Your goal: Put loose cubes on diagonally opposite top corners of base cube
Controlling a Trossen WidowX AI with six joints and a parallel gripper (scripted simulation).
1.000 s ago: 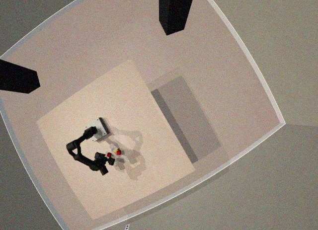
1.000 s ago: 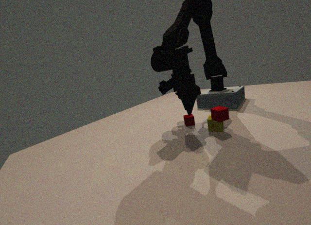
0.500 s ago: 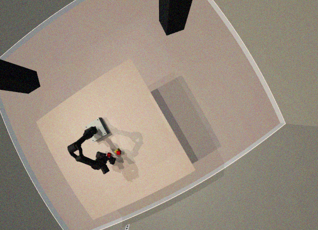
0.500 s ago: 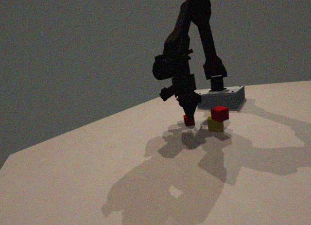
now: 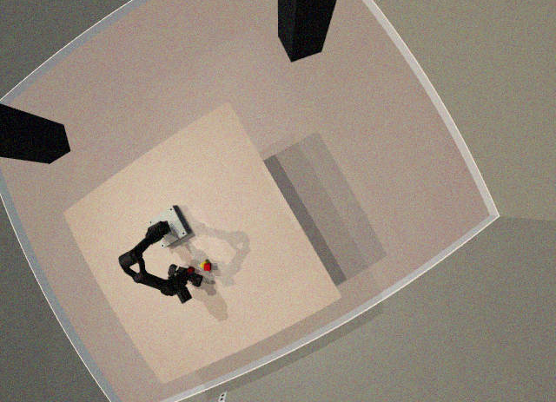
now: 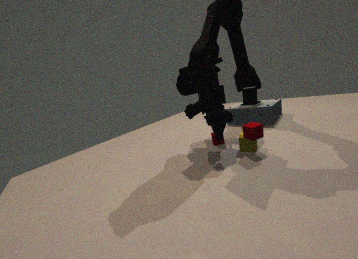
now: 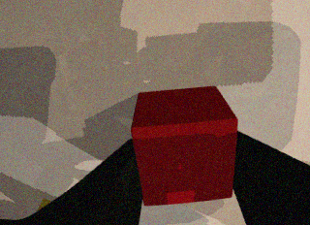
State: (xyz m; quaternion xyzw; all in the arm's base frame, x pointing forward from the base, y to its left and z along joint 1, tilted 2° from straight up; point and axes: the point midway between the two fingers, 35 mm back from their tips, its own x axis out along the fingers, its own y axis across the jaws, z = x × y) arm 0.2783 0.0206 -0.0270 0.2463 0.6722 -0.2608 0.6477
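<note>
Now: gripper tip 100 mm to the right of the yellow base cube. The rest, counted from my gripper tip: red cube right at my gripper tip.
</note>
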